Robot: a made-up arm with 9 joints. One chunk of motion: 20 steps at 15 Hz.
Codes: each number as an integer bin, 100 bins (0 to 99) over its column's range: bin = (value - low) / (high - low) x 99, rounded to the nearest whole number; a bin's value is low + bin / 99 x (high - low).
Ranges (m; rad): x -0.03..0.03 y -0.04..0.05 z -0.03..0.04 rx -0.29..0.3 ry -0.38..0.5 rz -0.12..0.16
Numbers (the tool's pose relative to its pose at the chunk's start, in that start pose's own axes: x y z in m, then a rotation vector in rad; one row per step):
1: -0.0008 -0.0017 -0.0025 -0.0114 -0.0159 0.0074
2: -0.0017 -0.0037 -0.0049 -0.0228 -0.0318 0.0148
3: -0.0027 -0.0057 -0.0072 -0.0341 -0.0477 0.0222
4: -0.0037 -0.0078 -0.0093 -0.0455 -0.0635 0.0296
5: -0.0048 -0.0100 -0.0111 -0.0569 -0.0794 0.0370
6: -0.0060 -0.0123 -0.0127 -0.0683 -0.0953 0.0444
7: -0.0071 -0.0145 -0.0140 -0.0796 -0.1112 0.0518
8: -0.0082 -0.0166 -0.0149 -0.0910 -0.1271 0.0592
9: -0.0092 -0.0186 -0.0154 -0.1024 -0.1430 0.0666
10: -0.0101 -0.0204 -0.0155 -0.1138 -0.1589 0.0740
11: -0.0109 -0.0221 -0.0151 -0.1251 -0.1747 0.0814
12: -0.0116 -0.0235 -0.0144 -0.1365 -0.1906 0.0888
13: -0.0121 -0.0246 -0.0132 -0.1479 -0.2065 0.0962
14: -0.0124 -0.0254 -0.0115 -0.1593 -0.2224 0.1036
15: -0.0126 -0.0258 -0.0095 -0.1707 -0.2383 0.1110
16: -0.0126 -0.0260 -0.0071 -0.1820 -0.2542 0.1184
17: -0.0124 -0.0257 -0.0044 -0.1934 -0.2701 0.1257
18: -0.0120 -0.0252 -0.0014 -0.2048 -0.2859 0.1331
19: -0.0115 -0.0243 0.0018 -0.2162 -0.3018 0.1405
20: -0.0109 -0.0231 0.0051 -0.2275 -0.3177 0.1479
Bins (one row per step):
1: 48 42 39 47 41 45
2: 47 40 35 45 39 48
3: 45 38 32 43 37 50
4: 43 35 29 41 36 53
5: 42 33 27 39 34 56
6: 40 30 24 37 32 58
7: 38 28 23 35 30 61
8: 36 26 21 33 28 63
9: 34 24 21 31 27 66
10: 33 22 21 30 25 69
11: 32 20 21 28 23 71
12: 30 18 22 26 21 74
13: 30 17 24 24 20 76
14: 29 16 26 22 18 79
15: 29 16 29 20 16 82
16: 29 15 32 18 14 84
17: 29 16 36 16 12 87
18: 30 16 40 14 11 89
19: 31 17 45 12 9 92
20: 32 19 50 10 7 95

